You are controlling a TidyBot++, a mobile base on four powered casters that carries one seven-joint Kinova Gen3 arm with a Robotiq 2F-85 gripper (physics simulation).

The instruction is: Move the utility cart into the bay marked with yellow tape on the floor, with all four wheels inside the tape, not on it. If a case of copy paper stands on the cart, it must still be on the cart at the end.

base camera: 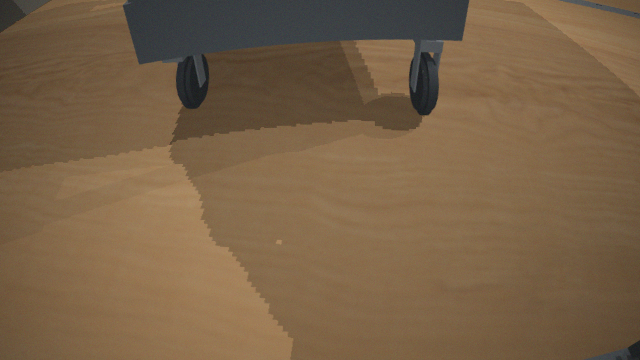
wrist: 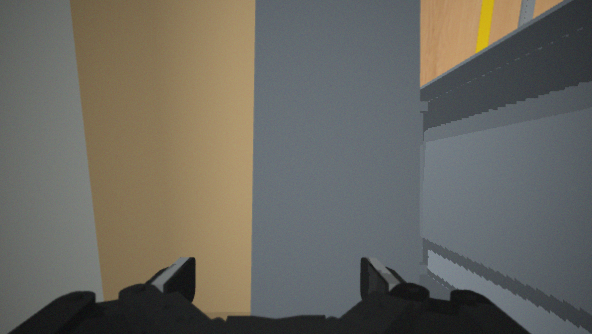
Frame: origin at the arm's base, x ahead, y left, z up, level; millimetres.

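Seen in the pictures: gripper, between the fingertips: (wrist: 278,275).
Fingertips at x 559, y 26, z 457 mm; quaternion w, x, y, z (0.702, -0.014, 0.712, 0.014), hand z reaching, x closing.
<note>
A point is followed by its place in that frame.
The grey utility cart (base camera: 300,22) @(x 571, y 9, z -236 mm) (wrist: 510,180) @(x 876, y 4, z 75 mm) shows its lower body at the top of the base camera view, with its left wheel (base camera: 192,82) @(x 606, y 180, z -336 mm) and right wheel (base camera: 424,85) @(x 557, y -162, z -328 mm) on the wooden floor. In the wrist view its grey surfaces fill the right side. My gripper (wrist: 278,275) @(x 559, y 26, z 457 mm) is open, with nothing between its fingers; a flat blue-grey surface (wrist: 335,150) @(x 575, y -40, z 426 mm) stands in front of them, and how far off it is I cannot tell. A strip of yellow tape (wrist: 485,25) @(x 1632, y -576, z -396 mm) shows at the upper right. The wheels' position relative to the tape and any case of copy paper cannot be made out.
A flat tan surface (wrist: 170,150) @(x 2953, y -25, z 1363 mm) lies left of the blue-grey one in the wrist view, with a pale grey surface (wrist: 40,150) @(x 2478, y -13, z 2040 mm) at the far left. The wooden floor (base camera: 400,225) @(x 368, y -98, z -396 mm) carries broad shadows. A dark part (base camera: 634,350) shows at the base camera view's lower right corner.
</note>
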